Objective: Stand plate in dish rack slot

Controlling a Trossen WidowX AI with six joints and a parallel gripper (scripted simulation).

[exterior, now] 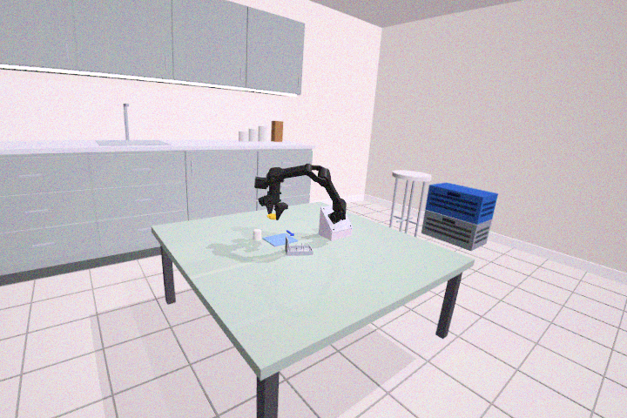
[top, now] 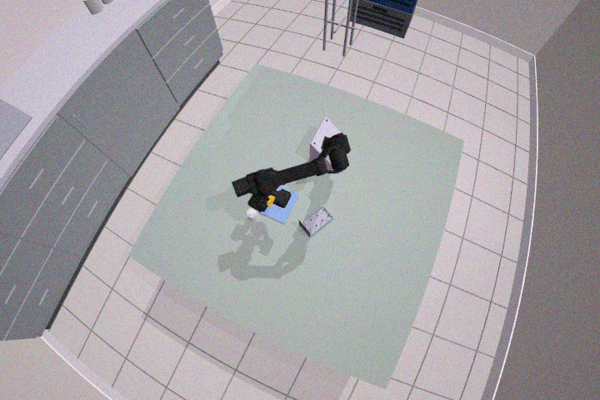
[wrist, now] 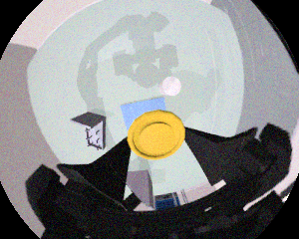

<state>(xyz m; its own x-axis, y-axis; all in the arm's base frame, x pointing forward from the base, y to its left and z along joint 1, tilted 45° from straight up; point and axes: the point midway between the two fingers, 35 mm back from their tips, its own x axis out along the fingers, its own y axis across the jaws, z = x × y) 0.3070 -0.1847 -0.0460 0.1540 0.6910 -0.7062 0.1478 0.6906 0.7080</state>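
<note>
Right now my gripper tip is 200 mm to the right of the grey dish rack and 110 mm above it. The rest, counted from my gripper tip: blue mat: 130 mm below, 40 mm behind, 20 mm to the left; then yellow plate: 10 mm above; then white cup: 100 mm below, 70 mm to the right, 50 mm ahead.
</note>
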